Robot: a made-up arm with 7 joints.
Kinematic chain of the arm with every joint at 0, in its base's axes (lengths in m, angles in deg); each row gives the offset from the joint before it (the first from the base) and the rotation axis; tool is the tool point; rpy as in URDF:
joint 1: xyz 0 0 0.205 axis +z
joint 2: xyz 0 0 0 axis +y
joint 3: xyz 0 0 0.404 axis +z
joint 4: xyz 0.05 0 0 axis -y
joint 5: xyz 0.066 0 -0.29 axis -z
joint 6: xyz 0 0 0 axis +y
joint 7: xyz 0.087 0 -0.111 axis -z
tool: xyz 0 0 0 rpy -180 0 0
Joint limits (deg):
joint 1: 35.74..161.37
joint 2: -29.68..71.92
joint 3: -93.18..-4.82
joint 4: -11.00..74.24
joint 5: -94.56..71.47
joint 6: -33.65..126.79
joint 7: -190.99..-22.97
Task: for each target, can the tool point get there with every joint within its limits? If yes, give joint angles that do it. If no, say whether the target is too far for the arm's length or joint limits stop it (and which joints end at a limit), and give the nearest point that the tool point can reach.
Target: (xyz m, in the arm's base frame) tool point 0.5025 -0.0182 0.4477
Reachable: yes | joints 56.16 18.64 -73.48 55.68 -26.10 -7.73 -148.85
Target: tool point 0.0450 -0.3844 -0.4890
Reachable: no: joint limits stop it (at a limit: joint 1, joint 2) | nearest point 0.2119 -0.0434 -0.0445 | short by 0.585 m
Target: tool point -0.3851 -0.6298 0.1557
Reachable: no: joint limits stop it (at a limit: joint 1, joint 2, joint 3, joint 6) | nearest point -0.0421 -0.4244 0.3789 | short by 0.458 m
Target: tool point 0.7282 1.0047 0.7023
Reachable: no: too far | nearest point 0.3607 0.4976 0.4513 | short by 0.675 m
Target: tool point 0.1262 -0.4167 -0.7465
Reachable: no: too far | nearest point 0.2610 -0.0102 -0.0812 | short by 0.791 m
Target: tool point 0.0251 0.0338 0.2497
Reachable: yes | joints 136.16 0.30 -83.98 8.27 0.30 100.92 -78.50
